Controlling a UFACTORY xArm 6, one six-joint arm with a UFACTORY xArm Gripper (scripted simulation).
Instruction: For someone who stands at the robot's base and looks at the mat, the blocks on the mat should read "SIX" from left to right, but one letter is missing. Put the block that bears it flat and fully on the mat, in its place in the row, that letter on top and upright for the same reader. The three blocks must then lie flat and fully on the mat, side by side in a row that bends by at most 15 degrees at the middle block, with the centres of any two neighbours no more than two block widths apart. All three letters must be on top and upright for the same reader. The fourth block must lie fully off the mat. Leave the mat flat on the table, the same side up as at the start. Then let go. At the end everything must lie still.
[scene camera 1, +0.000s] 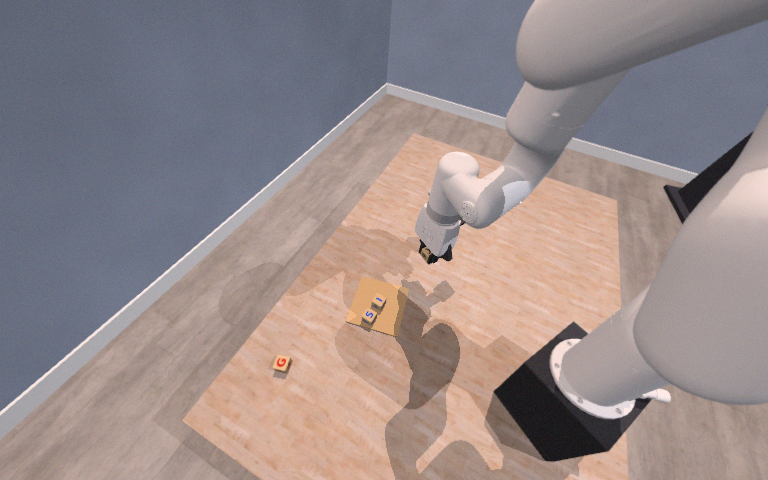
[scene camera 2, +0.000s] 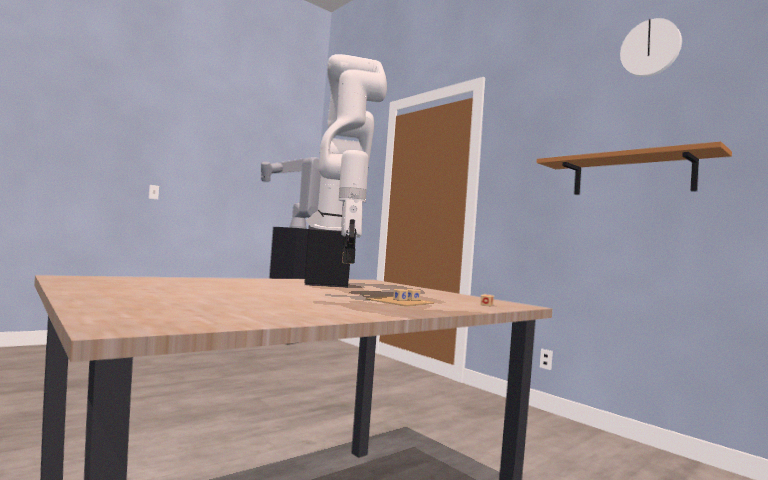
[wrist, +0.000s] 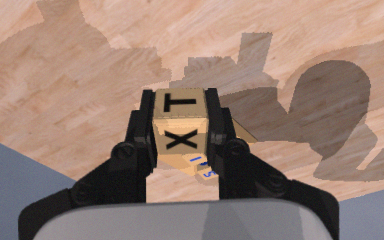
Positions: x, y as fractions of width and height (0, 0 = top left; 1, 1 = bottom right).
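Observation:
Scene camera 2 shows my gripper (scene camera 2: 0.45, 0.55). My gripper is also visible in the wrist view (wrist: 0.47, 0.44), together with a x block (wrist: 0.47, 0.50).

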